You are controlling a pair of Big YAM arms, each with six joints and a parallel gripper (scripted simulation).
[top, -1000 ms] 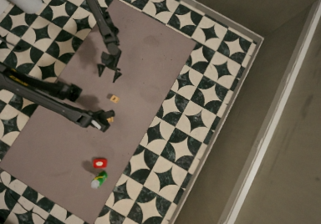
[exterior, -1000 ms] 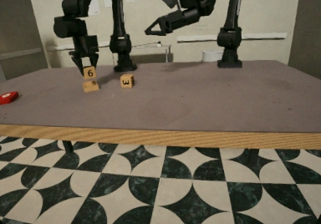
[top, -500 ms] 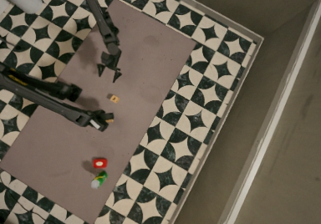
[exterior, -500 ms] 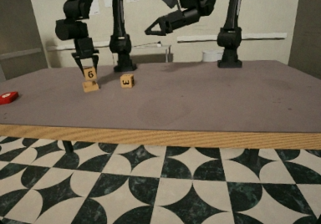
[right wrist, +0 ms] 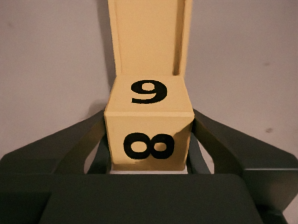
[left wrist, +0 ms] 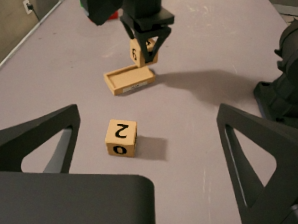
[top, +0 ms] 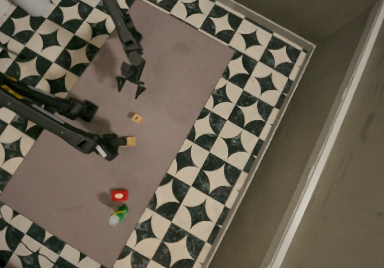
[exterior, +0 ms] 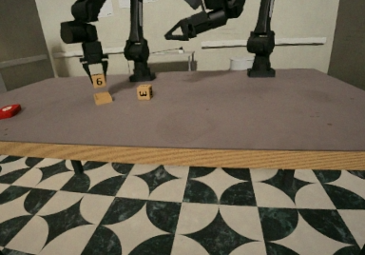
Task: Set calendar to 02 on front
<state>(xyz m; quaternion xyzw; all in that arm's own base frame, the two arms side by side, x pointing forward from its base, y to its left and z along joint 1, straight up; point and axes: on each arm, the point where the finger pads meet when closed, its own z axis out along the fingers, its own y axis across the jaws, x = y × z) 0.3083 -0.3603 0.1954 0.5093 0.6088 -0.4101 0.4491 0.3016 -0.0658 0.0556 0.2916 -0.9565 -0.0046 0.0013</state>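
Right now my right hand is 3 cm short of the wooden tray, 2 cm to the right of it and 6 cm above it. Round my right hand: cube (2 cm ahead, 18 cm to the left, 4 cm below); red block (15 cm ahead, 28 cm to the right, 5 cm below); white bottle (22 cm ahead, 36 cm to the right).
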